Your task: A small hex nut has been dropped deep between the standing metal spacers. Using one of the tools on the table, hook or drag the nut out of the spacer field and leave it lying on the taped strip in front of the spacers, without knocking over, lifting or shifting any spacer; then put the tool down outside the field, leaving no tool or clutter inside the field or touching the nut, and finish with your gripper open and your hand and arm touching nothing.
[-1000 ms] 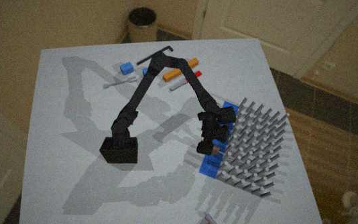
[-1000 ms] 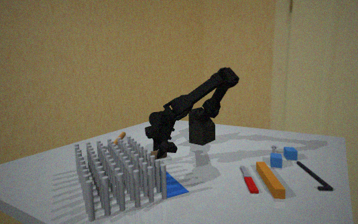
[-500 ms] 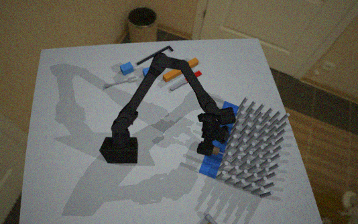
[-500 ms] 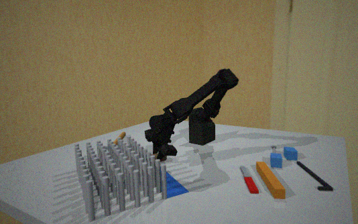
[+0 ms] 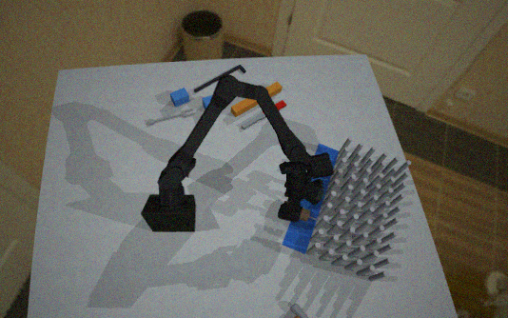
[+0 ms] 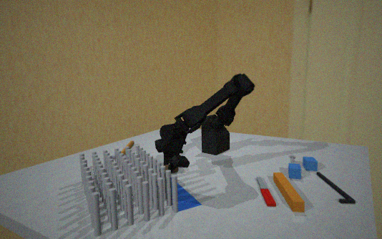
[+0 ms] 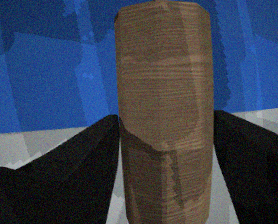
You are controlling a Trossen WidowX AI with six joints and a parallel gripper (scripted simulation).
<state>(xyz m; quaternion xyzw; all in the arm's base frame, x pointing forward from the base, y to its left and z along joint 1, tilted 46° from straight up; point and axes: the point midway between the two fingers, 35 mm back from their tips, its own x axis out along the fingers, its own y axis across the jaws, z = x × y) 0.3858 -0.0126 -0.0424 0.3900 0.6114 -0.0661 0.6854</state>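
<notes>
My gripper tip is now 8 cm short of the blue taped strip, 5 cm to the right of it and 2 cm above it. From my gripper tip the other things lie so: red-handled tool: 2 cm behind, 39 cm to the left, 1 cm below; then grey wrench: 36 cm behind, 43 cm to the left, 1 cm below; then orange bar: 3 cm behind, 46 cm to the left.
</notes>
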